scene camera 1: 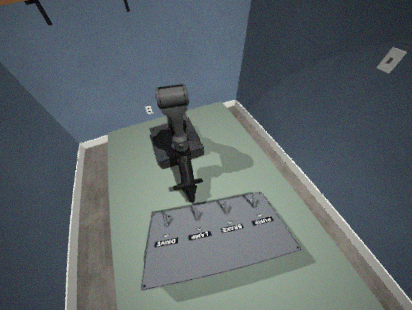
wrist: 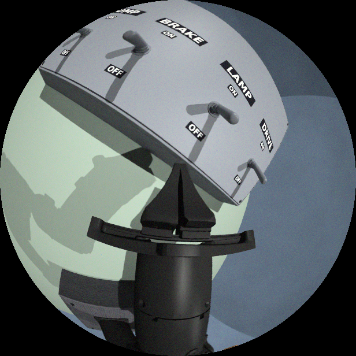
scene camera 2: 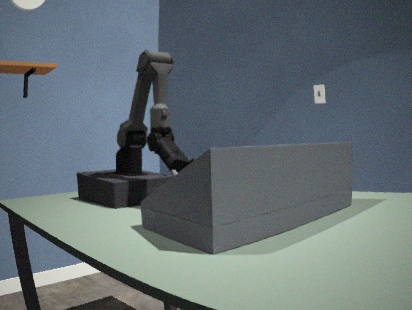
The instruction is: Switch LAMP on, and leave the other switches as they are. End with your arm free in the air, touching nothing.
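Observation:
The sloped grey switch panel (scene camera 1: 220, 260) (scene camera 2: 280, 185) (wrist: 167, 87) stands on the table. The LAMP lever (scene camera 1: 197, 213) (wrist: 226, 114) leans away from its ON label, like its neighbours. The BRAKE lever (scene camera 1: 225, 206) (wrist: 136, 42), the DRIVE lever (scene camera 1: 167, 218) (wrist: 258, 171) and the PUMP lever (scene camera 1: 253, 200) (wrist: 78, 36) stand beside it in the row. My gripper (scene camera 1: 193, 200) (wrist: 178, 169) is shut and empty. Its tips are at the panel's lower edge, on the OFF side of the LAMP lever, and look apart from it. In scene camera 2 the panel hides the tips.
The arm's dark base block (scene camera 1: 161, 154) (scene camera 2: 100, 189) stands on the green table (scene camera 1: 127, 175) (scene camera 2: 100, 225) behind the gripper. Blue walls surround the table. An orange shelf (scene camera 2: 30, 67) hangs on the wall at the left in scene camera 2.

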